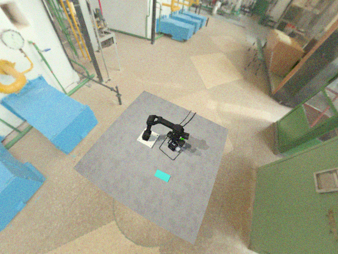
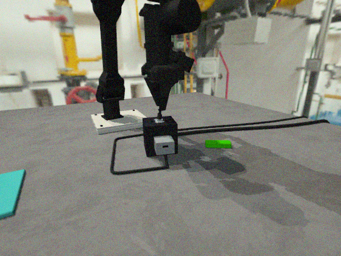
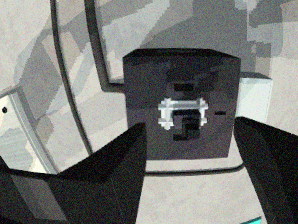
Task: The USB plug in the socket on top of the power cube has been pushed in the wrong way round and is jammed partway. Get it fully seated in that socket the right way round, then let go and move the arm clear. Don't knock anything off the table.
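Now: gripper tip 2 cm above the black USB plug. Also, from my gripper tip: teal card 33 cm to the right, 10 cm below, 1 cm behind; then green block 13 cm to the left, 10 cm below, 7 cm ahead; then white-rimmed socket 4 cm below, 1 cm to the right.
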